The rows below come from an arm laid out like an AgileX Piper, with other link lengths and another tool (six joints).
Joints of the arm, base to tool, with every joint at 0 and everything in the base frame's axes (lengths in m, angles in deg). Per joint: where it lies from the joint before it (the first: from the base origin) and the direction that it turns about. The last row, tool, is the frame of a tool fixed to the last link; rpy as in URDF.
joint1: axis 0 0 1 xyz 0 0 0.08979
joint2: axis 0 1 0 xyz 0 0 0
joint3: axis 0 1 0 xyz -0.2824 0 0.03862
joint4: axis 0.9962 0 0.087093 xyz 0.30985 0 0.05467
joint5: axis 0 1 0 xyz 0 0 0
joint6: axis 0.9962 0 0.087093 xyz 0.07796 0 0.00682
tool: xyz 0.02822 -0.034 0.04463 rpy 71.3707 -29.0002 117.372
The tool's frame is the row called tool.
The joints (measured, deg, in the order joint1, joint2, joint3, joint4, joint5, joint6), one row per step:
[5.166, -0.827, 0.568, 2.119, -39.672, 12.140]
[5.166, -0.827, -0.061, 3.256, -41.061, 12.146]
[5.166, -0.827, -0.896, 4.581, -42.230, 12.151]
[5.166, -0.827, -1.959, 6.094, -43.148, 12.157]
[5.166, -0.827, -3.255, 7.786, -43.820, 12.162]
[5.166, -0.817, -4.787, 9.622, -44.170, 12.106]
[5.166, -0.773, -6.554, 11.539, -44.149, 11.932]
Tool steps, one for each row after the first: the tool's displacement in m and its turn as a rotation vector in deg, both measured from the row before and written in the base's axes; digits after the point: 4 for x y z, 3 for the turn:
[-0.0039, -0.0023, 0.0043, 1.319, -1.906, 0.050]
[-0.0042, -0.0027, 0.0051, 1.504, -1.874, 0.070]
[-0.0044, -0.0030, 0.0059, 1.687, -1.833, 0.111]
[-0.0047, -0.0033, 0.0068, 1.859, -1.803, 0.172]
[-0.0049, -0.0035, 0.0076, 1.945, -1.694, 0.217]
[-0.0051, -0.0035, 0.0085, 1.923, -1.513, 0.243]

